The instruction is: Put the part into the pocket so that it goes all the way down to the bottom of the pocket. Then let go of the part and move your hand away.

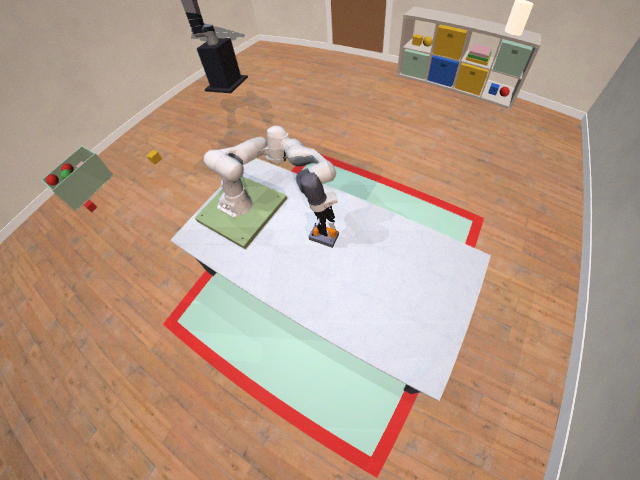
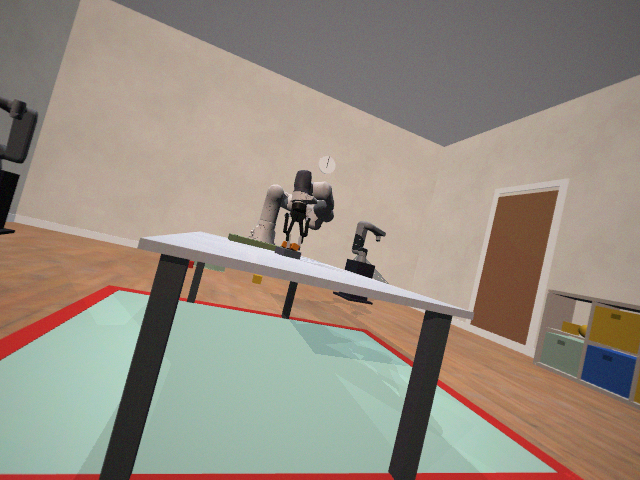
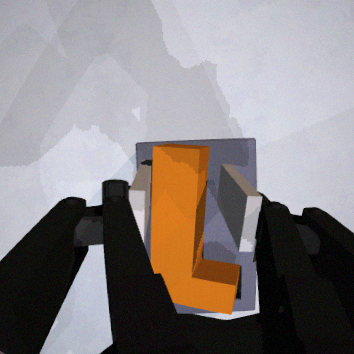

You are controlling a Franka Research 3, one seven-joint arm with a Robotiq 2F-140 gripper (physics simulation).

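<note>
The orange L-shaped part stands in the pocket of the small grey fixture on the white table. My gripper is straight above the fixture, its fingers down on either side of the part. The fingers are open. The right pad stands clear of the part and the left pad is close beside it. I cannot see the bottom of the pocket.
The arm's green base plate lies at the table's back left. A black pedestal with another arm stands on the floor behind. A shelf unit is at the back right. A yellow cube lies on the floor.
</note>
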